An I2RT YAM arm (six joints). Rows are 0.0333 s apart.
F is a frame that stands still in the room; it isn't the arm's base.
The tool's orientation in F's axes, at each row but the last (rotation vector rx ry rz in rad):
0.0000 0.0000 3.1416
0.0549 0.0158 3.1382
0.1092 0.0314 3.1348
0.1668 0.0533 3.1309
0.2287 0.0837 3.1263
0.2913 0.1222 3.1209
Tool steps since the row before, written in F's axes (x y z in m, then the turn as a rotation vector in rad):
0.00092 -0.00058 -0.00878 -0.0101 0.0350 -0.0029
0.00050 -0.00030 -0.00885 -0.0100 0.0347 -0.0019
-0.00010 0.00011 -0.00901 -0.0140 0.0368 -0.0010
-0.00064 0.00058 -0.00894 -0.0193 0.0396 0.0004
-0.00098 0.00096 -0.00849 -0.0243 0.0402 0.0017
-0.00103 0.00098 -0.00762 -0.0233 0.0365 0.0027
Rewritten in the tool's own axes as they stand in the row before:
-0.00092 0.00058 -0.00878 0.0101 -0.0350 -0.0029
-0.00081 0.00021 -0.00883 0.0100 -0.0347 -0.0019
-0.00053 -0.00029 -0.00899 0.0141 -0.0368 -0.0012
-0.00031 -0.00088 -0.00893 0.0195 -0.0395 -0.0003
-0.00025 -0.00141 -0.00848 0.0247 -0.0400 0.0003
-0.00038 -0.00157 -0.00758 0.0238 -0.0362 0.0011

